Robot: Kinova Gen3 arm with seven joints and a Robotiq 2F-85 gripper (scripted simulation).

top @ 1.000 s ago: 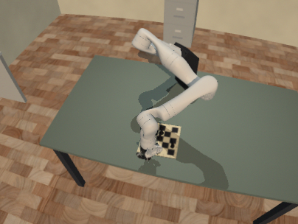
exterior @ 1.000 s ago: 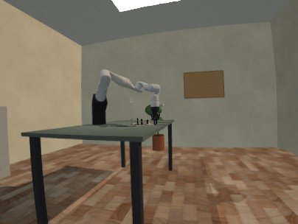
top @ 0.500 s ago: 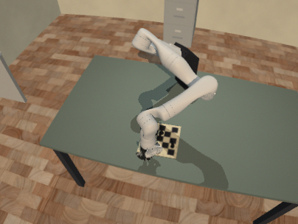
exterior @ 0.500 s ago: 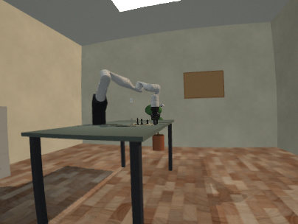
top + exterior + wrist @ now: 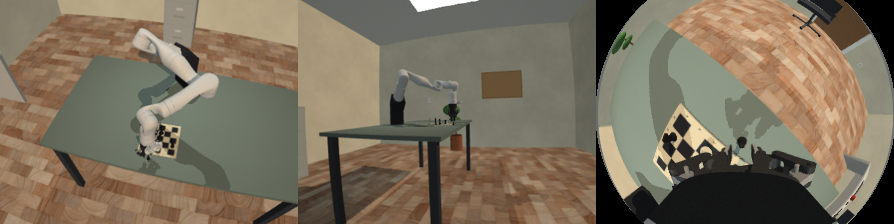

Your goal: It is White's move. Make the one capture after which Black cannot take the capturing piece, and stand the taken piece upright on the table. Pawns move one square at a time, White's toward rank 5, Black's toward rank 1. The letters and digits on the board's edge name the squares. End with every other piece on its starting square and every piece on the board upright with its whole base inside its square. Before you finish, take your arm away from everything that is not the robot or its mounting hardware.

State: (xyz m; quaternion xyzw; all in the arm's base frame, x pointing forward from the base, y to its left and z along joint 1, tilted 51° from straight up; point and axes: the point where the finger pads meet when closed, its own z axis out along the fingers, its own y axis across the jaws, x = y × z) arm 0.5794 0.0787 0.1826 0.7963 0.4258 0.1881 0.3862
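The black piece is 4 cm below my hand. The rest, counted from my hand: white chess piece (21 cm behind, 4 cm to the right, 2 cm below); then chessboard (14 cm behind, 4 cm to the left, 5 cm below); then white piece (6 cm behind, 4 cm to the left, 2 cm below).
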